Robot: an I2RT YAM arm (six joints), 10 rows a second.
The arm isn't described. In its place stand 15 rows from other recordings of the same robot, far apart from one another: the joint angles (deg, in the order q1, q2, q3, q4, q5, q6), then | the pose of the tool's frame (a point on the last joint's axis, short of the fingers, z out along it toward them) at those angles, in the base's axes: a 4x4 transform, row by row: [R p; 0 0 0 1], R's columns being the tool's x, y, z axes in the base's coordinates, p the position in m.
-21.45 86.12 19.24 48.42 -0.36 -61.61 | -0.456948 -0.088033 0.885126 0.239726; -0.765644 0.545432 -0.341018 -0.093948; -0.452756 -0.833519 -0.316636 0.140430; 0 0 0 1
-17.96 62.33 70.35 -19.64 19.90 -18.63 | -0.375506 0.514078 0.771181 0.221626; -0.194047 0.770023 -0.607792 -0.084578; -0.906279 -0.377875 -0.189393 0.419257; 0 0 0 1
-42.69 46.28 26.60 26.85 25.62 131.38 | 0.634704 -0.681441 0.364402 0.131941; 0.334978 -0.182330 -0.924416 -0.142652; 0.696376 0.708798 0.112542 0.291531; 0 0 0 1
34.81 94.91 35.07 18.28 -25.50 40.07 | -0.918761 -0.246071 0.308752 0.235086; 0.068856 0.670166 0.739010 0.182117; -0.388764 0.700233 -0.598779 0.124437; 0 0 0 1
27.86 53.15 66.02 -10.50 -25.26 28.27 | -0.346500 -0.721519 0.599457 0.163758; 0.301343 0.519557 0.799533 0.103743; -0.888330 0.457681 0.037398 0.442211; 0 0 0 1
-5.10 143.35 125.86 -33.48 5.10 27.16 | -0.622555 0.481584 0.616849 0.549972; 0.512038 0.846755 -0.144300 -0.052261; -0.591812 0.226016 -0.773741 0.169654; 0 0 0 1
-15.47 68.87 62.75 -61.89 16.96 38.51 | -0.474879 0.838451 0.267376 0.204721; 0.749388 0.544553 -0.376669 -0.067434; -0.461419 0.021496 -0.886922 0.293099; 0 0 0 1
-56.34 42.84 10.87 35.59 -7.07 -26.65 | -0.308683 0.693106 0.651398 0.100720; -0.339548 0.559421 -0.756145 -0.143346; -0.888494 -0.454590 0.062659 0.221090; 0 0 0 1
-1.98 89.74 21.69 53.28 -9.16 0.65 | -0.256129 -0.116832 0.959556 0.271605; 0.020061 0.991813 0.126114 -0.003719; -0.966434 0.051551 -0.251688 0.144861; 0 0 0 1
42.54 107.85 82.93 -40.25 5.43 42.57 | -0.927979 -0.021757 0.371996 0.292837; 0.062491 0.975070 0.212917 0.264140; -0.367354 0.220829 -0.903485 0.216653; 0 0 0 1
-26.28 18.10 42.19 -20.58 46.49 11.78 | 0.248482 0.922606 0.295050 0.048247; 0.034059 0.296093 -0.954552 -0.052619; -0.968037 0.247238 0.042151 0.356327; 0 0 0 1
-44.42 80.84 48.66 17.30 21.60 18.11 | 0.106947 0.917056 0.384149 0.219951; 0.299848 0.338628 -0.891865 -0.233891; -0.947973 0.210569 -0.238762 0.266933; 0 0 0 1
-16.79 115.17 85.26 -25.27 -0.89 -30.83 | -0.818563 -0.162070 0.551079 0.418670; -0.288266 0.945721 -0.150051 -0.125746; -0.496848 -0.281684 -0.820851 0.192304; 0 0 0 1
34.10 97.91 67.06 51.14 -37.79 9.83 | 0.126040 -0.954508 0.270237 0.313386; 0.248268 0.294091 0.922970 0.238523; -0.960457 -0.049240 0.274041 0.336283; 0 0 0 1
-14.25 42.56 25.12 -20.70 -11.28 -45.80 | -0.483474 -0.364790 0.795727 0.159626; -0.602595 0.798047 -0.000275 -0.033355; -0.634927 -0.479634 -0.605655 0.208613; 0 0 0 1
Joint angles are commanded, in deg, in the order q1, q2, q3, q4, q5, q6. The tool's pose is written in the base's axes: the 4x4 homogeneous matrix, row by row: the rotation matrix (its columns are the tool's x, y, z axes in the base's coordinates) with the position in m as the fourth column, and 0 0 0 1 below. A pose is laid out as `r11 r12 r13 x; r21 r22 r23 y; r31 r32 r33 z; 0 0 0 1`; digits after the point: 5 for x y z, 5 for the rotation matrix.
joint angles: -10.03 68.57 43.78 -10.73 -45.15 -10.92
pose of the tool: -0.47738 -0.54569 0.68872 0.25234; -0.05124 0.79975 0.59815 -0.01900; -0.87720 0.25025 -0.40974 0.25341; 0 0 0 1
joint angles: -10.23 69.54 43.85 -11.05 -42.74 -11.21
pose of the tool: -0.49875 -0.51150 0.69973 0.25500; -0.05508 0.82438 0.56336 -0.02147; -0.86499 0.24244 -0.43933 0.24880; 0 0 0 1
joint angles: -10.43 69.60 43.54 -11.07 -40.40 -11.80
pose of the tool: -0.50538 -0.48390 0.71445 0.25500; -0.06532 0.84704 0.52750 -0.02348; -0.86042 0.21992 -0.45968 0.24618; 0 0 0 1
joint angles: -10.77 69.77 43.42 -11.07 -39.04 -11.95
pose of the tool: -0.51231 -0.46238 0.72370 0.25531; -0.06626 0.86145 0.50350 -0.02574; -0.85624 0.21000 -0.47197 0.24447; 0 0 0 1
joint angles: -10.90 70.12 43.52 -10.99 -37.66 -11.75
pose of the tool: -0.52012 -0.44086 0.73152 0.25660; -0.06402 0.87420 0.48133 -0.02726; -0.85169 0.20352 -0.48291 0.24339; 0 0 0 1
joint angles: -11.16 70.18 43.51 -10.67 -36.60 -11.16
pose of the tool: -0.52388 -0.41900 0.74161 0.25714; -0.05503 0.88548 0.46141 -0.02909; -0.85001 0.20092 -0.48694 0.24329; 0 0 0 1
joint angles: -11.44 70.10 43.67 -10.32 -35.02 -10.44
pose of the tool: -0.52450 -0.38974 0.75697 0.25780; -0.04527 0.90059 0.43231 -0.03132; -0.85021 0.19248 -0.49000 0.24470; 0 0 0 1
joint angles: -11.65 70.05 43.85 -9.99 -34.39 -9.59
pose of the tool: -0.52360 -0.37225 0.76633 0.25838; -0.03241 0.90755 0.41870 -0.03274; -0.85135 0.19439 -0.48726 0.24629; 0 0 0 1
